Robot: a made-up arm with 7 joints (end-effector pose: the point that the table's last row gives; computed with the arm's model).
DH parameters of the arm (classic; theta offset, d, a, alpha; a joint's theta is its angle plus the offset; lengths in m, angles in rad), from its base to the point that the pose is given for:
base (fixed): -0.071 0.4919 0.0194 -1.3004
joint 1: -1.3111 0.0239 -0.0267 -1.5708
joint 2: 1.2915 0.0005 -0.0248 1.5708
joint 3: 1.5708 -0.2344 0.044 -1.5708
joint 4: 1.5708 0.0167 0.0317 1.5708
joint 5: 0 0.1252 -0.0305 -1.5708
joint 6: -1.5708 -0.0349 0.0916 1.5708
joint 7: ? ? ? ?
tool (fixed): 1.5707 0.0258 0 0
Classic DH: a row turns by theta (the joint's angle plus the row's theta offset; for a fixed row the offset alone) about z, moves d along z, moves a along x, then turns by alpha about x.
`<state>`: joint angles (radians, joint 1 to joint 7).
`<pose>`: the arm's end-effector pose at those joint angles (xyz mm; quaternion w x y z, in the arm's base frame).
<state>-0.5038 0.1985 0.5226 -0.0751 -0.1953 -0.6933 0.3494</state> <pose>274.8 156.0 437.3 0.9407 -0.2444 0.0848 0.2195</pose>
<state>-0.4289 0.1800 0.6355 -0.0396 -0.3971 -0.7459 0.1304</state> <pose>241.0 201.0 417.2 0.9414 -0.2517 0.0919 0.2047</pose>
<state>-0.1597 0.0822 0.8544 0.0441 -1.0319 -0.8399 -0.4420</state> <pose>99.2 289.6 330.8 0.9304 -0.3016 0.0740 0.1949</pose>
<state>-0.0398 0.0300 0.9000 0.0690 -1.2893 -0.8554 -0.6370</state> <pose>31.2 301.2 294.4 0.9202 -0.3260 0.0551 0.2095</pose>
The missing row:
joint 7: -1.5706 0.0161 0.0229 -1.3207
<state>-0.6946 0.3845 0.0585 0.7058 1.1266 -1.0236 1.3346</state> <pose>347.4 17.7 242.9 0.9458 0.1261 0.0387 0.2968</pose>
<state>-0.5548 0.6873 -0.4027 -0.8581 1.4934 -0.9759 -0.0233</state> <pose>230.2 -39.9 292.1 0.5064 0.6902 -0.4805 0.1905</pose>
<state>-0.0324 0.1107 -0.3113 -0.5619 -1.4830 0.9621 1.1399</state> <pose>188.3 -44.7 289.3 0.3117 -0.1261 0.9174 -0.2130</pose>
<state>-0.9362 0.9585 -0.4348 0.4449 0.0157 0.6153 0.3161</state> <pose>436.4 196.8 368.2 0.5563 0.2586 0.5949 0.5194</pose>
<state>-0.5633 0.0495 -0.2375 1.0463 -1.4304 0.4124 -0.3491</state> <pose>329.6 -1.2 127.4 0.2721 -0.4155 0.7430 -0.4487</pose>
